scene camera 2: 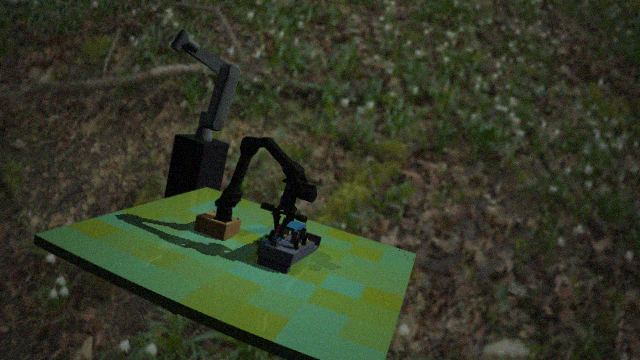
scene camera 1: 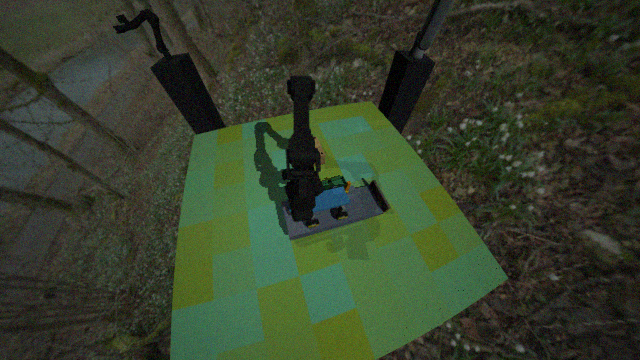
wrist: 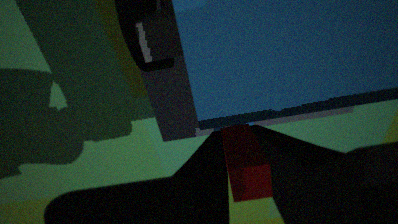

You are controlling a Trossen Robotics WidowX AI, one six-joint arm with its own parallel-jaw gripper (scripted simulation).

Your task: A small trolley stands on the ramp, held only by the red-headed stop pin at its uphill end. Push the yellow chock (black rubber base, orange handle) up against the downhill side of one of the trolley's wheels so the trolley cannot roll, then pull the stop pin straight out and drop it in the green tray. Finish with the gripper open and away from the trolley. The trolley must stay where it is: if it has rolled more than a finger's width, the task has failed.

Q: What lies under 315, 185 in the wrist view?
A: My gripper.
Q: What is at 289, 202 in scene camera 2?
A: My gripper.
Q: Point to a blue trolley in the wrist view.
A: At 242, 68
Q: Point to a red-headed stop pin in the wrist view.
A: At 249, 171
